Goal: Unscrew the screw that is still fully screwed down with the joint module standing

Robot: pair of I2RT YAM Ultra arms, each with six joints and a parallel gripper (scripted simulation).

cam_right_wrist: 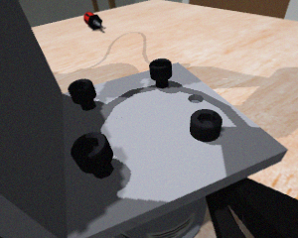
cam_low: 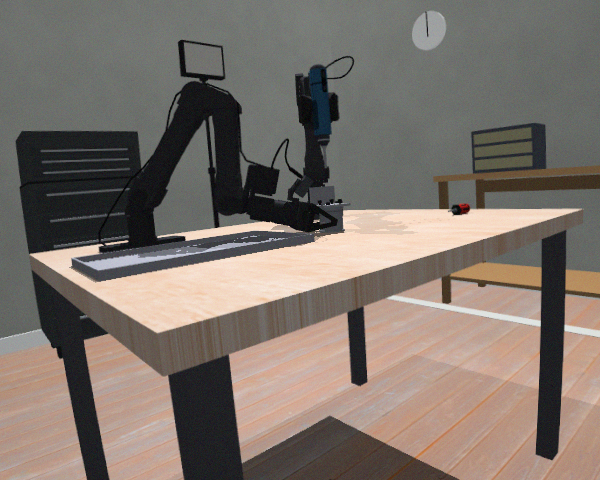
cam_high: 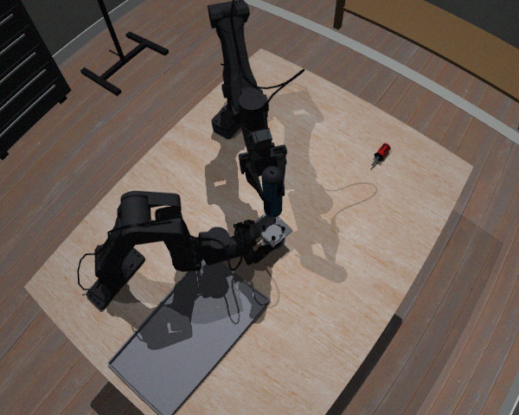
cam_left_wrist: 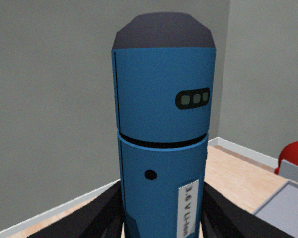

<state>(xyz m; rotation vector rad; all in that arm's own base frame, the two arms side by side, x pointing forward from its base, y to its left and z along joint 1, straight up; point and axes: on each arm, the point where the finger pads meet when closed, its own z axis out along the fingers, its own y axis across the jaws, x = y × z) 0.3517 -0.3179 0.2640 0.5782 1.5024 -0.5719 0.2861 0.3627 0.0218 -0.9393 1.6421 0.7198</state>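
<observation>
Now: right hand 5 cm below the grey bracket. The rest, counted from my right hand: shallow grey tray 35 cm to the right, 5 cm behind, 2 cm below; then small red-handled screwdriver 41 cm to the left, 15 cm ahead, 1 cm below.
</observation>
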